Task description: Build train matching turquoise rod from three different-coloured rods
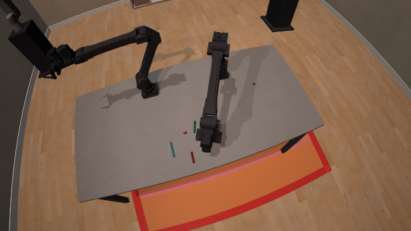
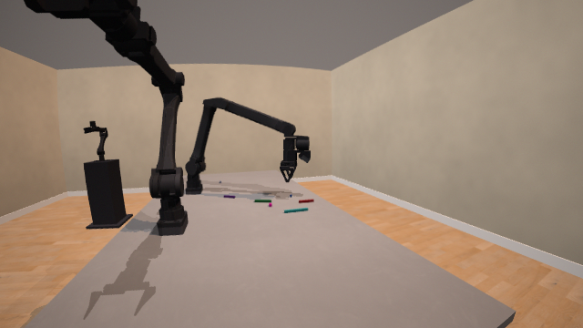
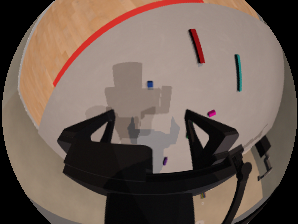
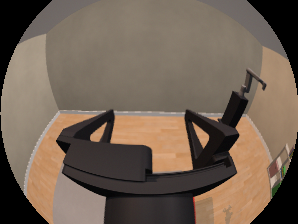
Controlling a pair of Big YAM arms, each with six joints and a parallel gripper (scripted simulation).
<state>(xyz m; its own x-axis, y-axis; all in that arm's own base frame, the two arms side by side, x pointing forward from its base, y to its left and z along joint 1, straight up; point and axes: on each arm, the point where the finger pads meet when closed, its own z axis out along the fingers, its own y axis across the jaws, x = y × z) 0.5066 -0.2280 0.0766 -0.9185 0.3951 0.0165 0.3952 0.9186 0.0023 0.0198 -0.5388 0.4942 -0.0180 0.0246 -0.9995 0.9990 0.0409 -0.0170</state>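
Now: the magenta rod 12 cm to the right of my left hand, 12 cm behind it and 9 cm below it. Round my left hand: turquoise rod: 23 cm to the right, 9 cm below, 3 cm behind; red rod: 12 cm to the right, 9 cm below, 5 cm ahead; green rod: 14 cm behind, 9 cm below, 5 cm to the right.
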